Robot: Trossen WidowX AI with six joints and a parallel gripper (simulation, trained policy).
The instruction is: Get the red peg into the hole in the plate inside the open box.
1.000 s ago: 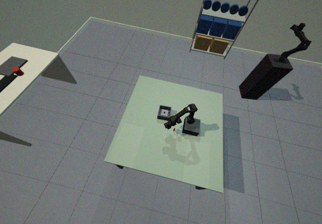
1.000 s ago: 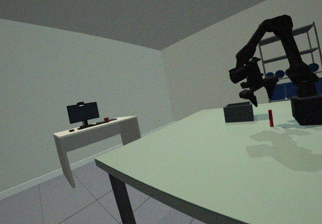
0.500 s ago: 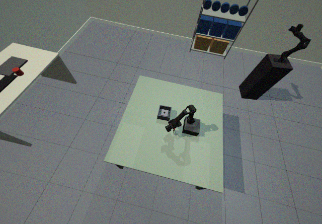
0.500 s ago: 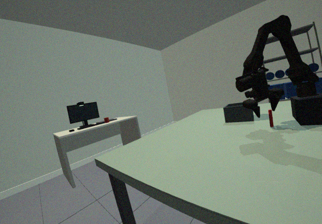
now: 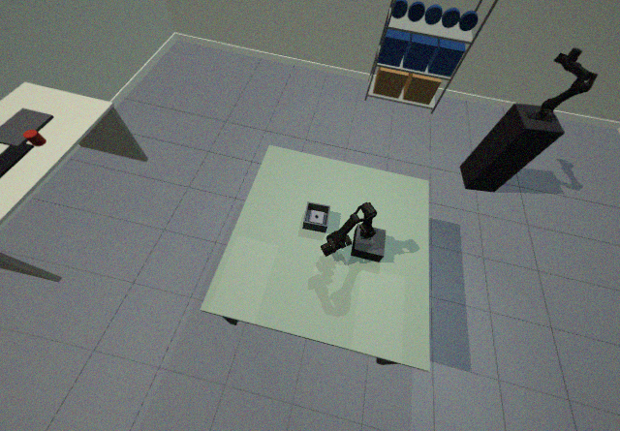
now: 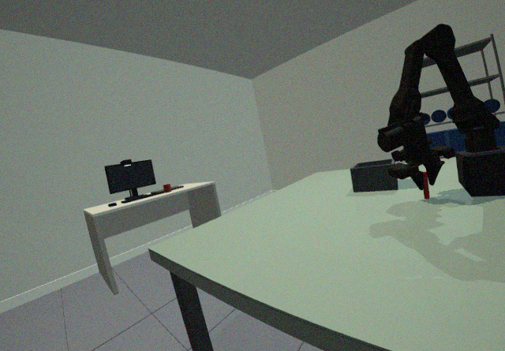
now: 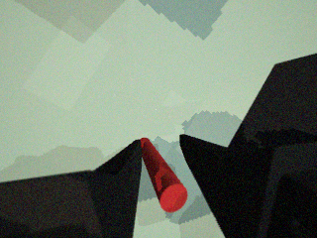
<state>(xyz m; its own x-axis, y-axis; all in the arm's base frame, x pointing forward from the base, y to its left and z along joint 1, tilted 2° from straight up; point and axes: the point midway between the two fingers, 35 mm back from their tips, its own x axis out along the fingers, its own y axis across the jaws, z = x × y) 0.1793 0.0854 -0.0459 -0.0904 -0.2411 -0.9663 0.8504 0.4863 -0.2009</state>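
Now: gripper tip 1 cm to the right of the red peg and 1 cm below it. Also, from my gripper tip: grey box: 15 cm ahead, 20 cm to the right; then plate: 15 cm ahead, 20 cm to the right, 2 cm above.
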